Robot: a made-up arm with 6 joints. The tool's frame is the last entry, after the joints.
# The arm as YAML. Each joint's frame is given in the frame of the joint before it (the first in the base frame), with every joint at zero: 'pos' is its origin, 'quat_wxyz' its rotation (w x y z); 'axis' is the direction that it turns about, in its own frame. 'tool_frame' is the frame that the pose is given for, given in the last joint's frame.
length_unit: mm
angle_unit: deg
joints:
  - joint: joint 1
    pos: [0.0, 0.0, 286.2]
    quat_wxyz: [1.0, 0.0, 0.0, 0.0]
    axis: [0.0, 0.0, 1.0]
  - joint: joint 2
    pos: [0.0, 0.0, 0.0]
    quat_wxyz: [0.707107, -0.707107, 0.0, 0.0]
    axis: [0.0, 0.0, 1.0]
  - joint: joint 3
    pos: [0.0, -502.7, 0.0]
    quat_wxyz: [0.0, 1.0, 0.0, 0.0]
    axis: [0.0, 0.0, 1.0]
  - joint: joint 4
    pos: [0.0, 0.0, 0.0]
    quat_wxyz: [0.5, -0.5, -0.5, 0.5]
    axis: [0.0, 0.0, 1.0]
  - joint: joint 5
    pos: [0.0, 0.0, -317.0]
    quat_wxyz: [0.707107, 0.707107, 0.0, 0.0]
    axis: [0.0, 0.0, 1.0]
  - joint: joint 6
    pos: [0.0, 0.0, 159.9]
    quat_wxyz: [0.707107, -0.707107, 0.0, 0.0]
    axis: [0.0, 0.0, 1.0]
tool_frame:
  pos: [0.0, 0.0, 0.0]
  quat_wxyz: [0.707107, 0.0, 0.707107, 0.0]
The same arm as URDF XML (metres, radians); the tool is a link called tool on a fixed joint. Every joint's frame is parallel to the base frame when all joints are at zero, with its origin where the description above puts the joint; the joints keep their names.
<robot name="arm">
<link name="base"/>
<link name="link1"/>
<link name="link2"/>
<link name="link3"/>
<link name="link4"/>
<link name="link5"/>
<link name="link6"/>
<link name="tool"/>
<joint name="joint 1" type="continuous"><parent link="base"/><child link="link1"/><origin xyz="0 0 0.2862"/><axis xyz="0 0 1"/></joint>
<joint name="joint 2" type="continuous"><parent link="link1"/><child link="link2"/><origin xyz="0 0 0"/><axis xyz="0 1 0"/></joint>
<joint name="joint 3" type="continuous"><parent link="link2"/><child link="link3"/><origin xyz="0 0 0.5027"/><axis xyz="0 -1 0"/></joint>
<joint name="joint 4" type="continuous"><parent link="link3"/><child link="link4"/><origin xyz="0 0 0"/><axis xyz="-1 0 0"/></joint>
<joint name="joint 5" type="continuous"><parent link="link4"/><child link="link5"/><origin xyz="0.317 0 0"/><axis xyz="0 -1 0"/></joint>
<joint name="joint 6" type="continuous"><parent link="link5"/><child link="link6"/><origin xyz="0 -0.1599 0"/><axis xyz="-1 0 0"/></joint>
<joint name="tool_joint" type="fixed"><parent link="link6"/><child link="tool"/><origin xyz="0 0 0"/></joint>
</robot>

